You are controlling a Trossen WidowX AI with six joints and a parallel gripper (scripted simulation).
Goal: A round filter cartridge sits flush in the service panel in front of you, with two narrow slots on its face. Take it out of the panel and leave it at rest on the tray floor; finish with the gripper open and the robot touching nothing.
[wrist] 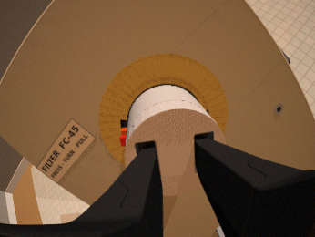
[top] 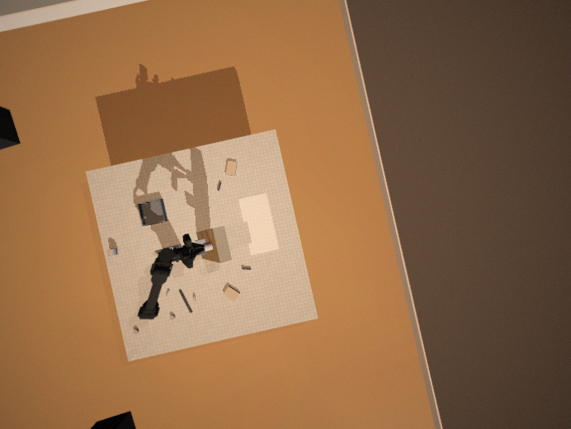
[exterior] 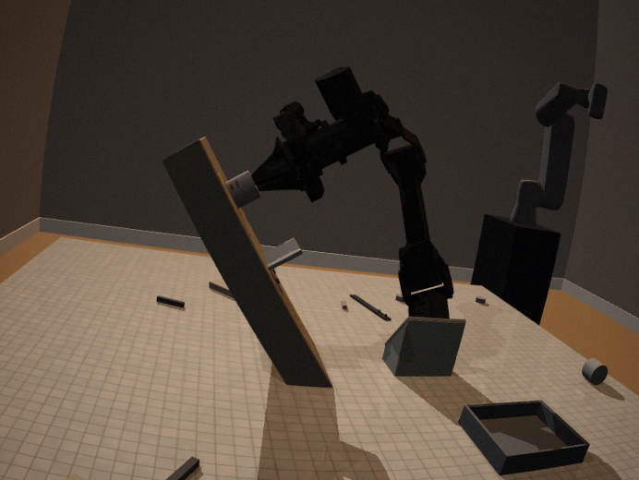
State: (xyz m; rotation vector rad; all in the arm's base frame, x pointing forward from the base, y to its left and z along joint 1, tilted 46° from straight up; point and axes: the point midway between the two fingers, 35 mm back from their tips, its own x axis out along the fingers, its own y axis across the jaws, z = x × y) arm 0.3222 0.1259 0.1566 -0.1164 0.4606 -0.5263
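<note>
Right now my gripper tip is 12 cm above the dark bracket and 6 cm past it. Round my gripper tip: service panel: 10 cm below, 1 cm behind; round filter cartridge: 1 cm below, 1 cm ahead; dark square tray: 38 cm behind, 31 cm to the left, 27 cm below.
</note>
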